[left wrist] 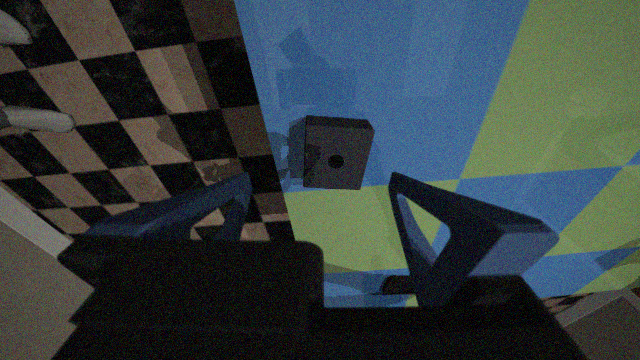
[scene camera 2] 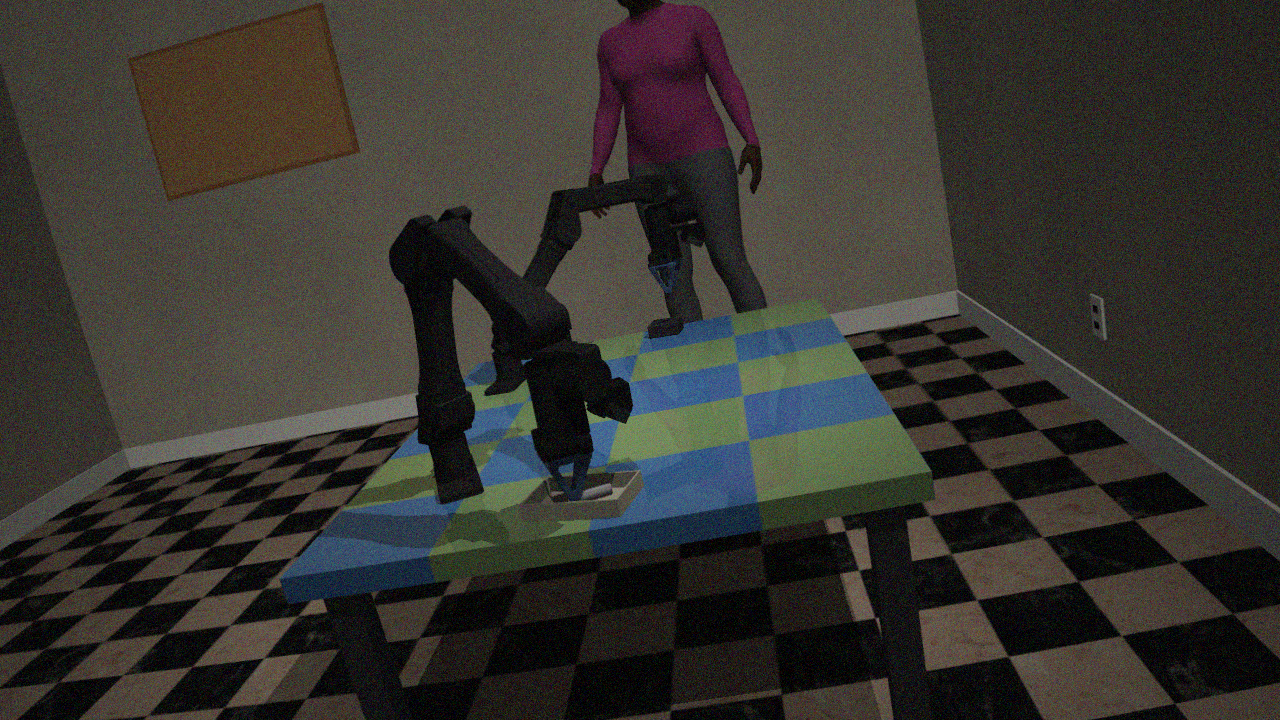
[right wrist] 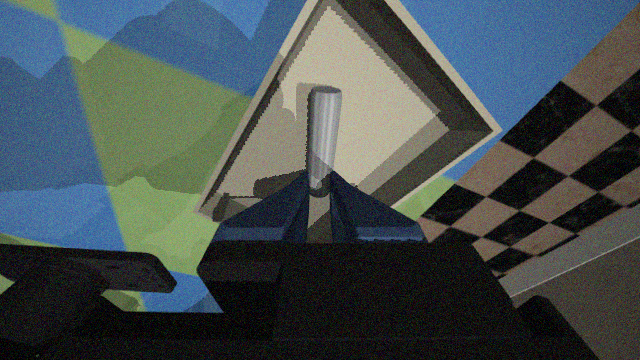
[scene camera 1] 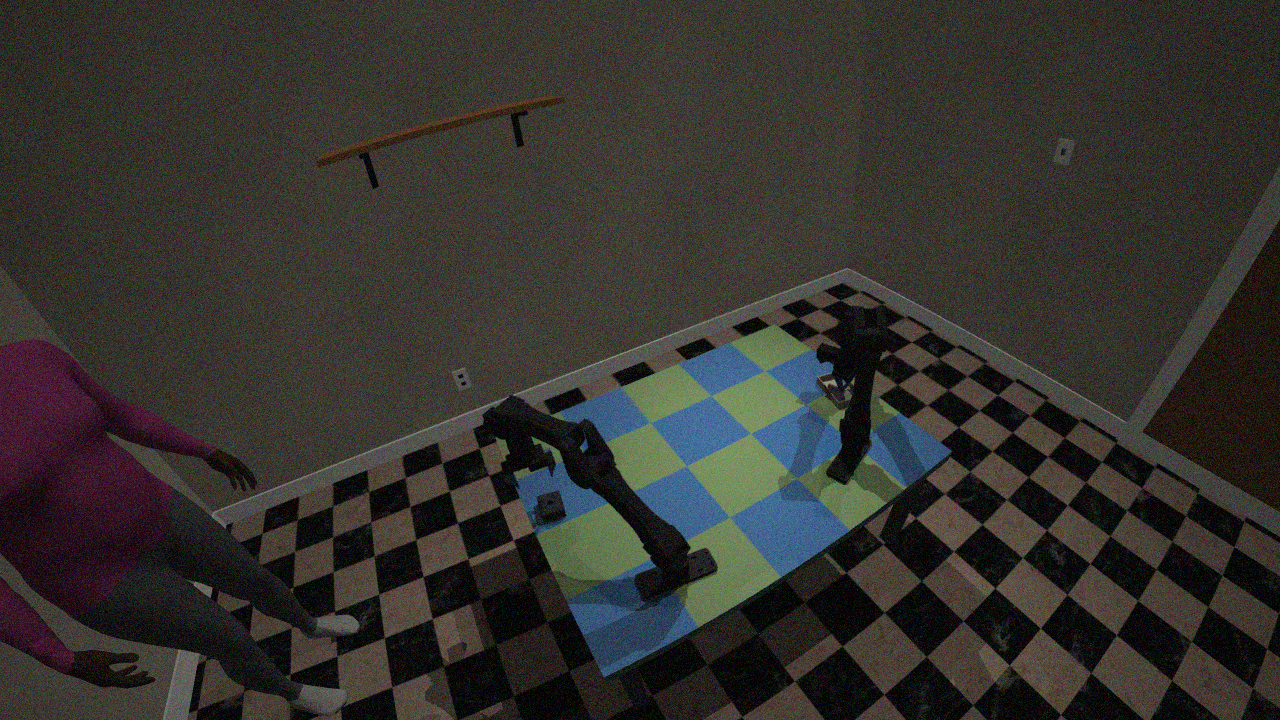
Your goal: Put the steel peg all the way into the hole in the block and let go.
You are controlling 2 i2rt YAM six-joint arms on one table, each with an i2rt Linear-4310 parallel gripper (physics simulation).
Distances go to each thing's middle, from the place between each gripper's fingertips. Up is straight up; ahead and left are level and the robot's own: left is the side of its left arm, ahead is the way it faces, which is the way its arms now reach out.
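Scene:
The steel peg (right wrist: 325, 102) is 2 cm ahead of my right hand and 1 cm to the left of it. I also see the shallow tray (scene camera 2: 548, 501), which is 1 cm ahead of my right hand.
As for my left gripper, it is 16 cm past the steel peg, 103 cm to the left of it and 9 cm above it. The shallow tray, counted from my left hand, is 17 cm behind, 104 cm to the right and 9 cm below.

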